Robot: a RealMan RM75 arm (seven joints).
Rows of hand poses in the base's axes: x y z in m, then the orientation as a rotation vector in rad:
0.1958, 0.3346, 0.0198, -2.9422, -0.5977, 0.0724
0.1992, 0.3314, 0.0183, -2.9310, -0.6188, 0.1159
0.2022, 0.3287, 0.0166, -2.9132, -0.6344, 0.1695
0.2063, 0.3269, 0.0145, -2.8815, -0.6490, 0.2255
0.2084, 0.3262, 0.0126, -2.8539, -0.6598, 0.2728
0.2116, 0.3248, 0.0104, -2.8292, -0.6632, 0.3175
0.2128, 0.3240, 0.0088, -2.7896, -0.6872, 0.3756
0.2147, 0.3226, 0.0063, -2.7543, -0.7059, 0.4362
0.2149, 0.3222, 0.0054, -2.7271, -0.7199, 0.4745
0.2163, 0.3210, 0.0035, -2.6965, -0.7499, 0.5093
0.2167, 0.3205, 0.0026, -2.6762, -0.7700, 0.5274
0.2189, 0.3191, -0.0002, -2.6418, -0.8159, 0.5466
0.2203, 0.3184, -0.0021, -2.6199, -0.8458, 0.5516
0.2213, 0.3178, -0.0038, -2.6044, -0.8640, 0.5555
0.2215, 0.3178, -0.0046, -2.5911, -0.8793, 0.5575
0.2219, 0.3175, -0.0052, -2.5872, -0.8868, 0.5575
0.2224, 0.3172, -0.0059, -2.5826, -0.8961, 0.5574
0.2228, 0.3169, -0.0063, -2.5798, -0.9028, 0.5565
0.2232, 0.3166, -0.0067, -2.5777, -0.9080, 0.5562
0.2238, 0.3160, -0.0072, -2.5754, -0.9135, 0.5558
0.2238, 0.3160, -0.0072, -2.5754, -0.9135, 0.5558
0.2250, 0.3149, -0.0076, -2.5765, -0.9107, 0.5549
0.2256, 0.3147, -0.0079, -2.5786, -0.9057, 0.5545
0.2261, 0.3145, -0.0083, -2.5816, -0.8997, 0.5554
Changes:
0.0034, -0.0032, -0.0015, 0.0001, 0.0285, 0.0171
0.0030, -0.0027, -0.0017, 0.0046, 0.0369, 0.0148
0.0041, -0.0018, -0.0021, 0.0164, 0.0419, 0.0157
0.0021, -0.0007, -0.0019, 0.0139, 0.0360, 0.0126
0.0032, -0.0014, -0.0022, 0.0120, 0.0346, 0.0074
0.0012, -0.0008, -0.0016, 0.0188, 0.0448, 0.0237
0.0019, -0.0014, -0.0025, 0.0132, 0.0460, 0.0207
0.0002, -0.0004, -0.0009, 0.0118, 0.0304, 0.0150
0.0014, -0.0012, -0.0019, 0.0136, 0.0269, 0.0261
0.0004, -0.0005, -0.0009, 0.0102, 0.0148, 0.0170
0.0022, -0.0014, -0.0028, 0.0193, 0.0159, 0.0359
0.0014, -0.0007, -0.0019, 0.0144, 0.0056, 0.0226
0.0010, -0.0006, -0.0017, 0.0102, 0.0047, 0.0141
0.0002, 0.0000, -0.0008, 0.0092, 0.0032, 0.0117
0.0004, -0.0003, -0.0006, 0.0025, 0.0000, 0.0055
0.0005, -0.0003, -0.0007, 0.0029, -0.0002, 0.0068
0.0004, -0.0003, -0.0004, 0.0020, -0.0008, 0.0047
0.0004, -0.0003, -0.0004, 0.0013, -0.0005, 0.0037
0.0006, -0.0006, -0.0005, 0.0015, -0.0005, 0.0039
0.0000, 0.0000, 0.0000, 0.0000, 0.0000, 0.0000
0.0012, -0.0011, -0.0004, -0.0003, -0.0004, -0.0022
0.0006, -0.0002, -0.0003, -0.0010, 0.0000, -0.0037
0.0005, -0.0002, -0.0004, -0.0022, 0.0006, -0.0042

